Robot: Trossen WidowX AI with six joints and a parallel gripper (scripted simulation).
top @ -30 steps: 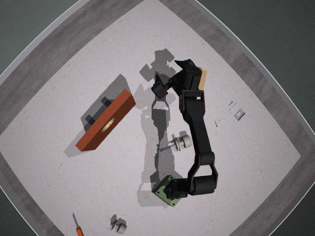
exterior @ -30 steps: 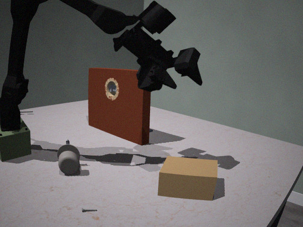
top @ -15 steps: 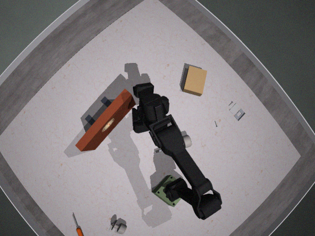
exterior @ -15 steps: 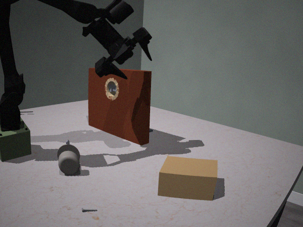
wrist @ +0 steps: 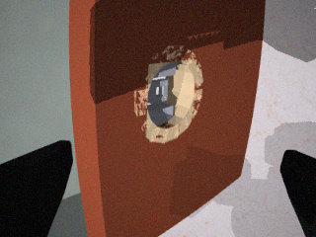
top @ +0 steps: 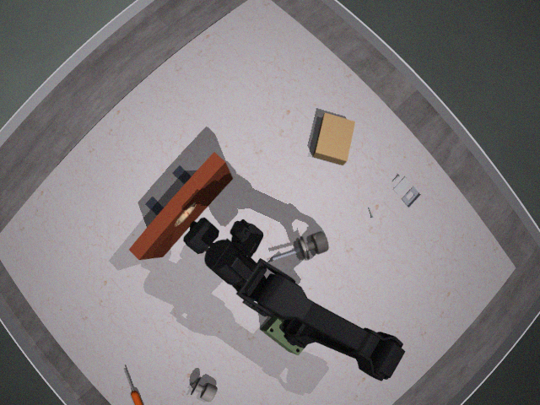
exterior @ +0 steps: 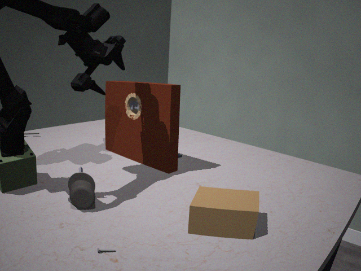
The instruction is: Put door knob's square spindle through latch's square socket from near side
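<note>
Right now my hand is 120 mm short of the grey latch socket, 20 mm to the right of it and 100 mm above it. Also, from my hand: orange screwdriver 190 mm behind, 550 mm to the left, 250 mm below; red-brown wooden door panel 120 mm ahead, 20 mm to the left, 120 mm below; tan box 20 mm ahead, 420 mm to the right, 230 mm below.
</note>
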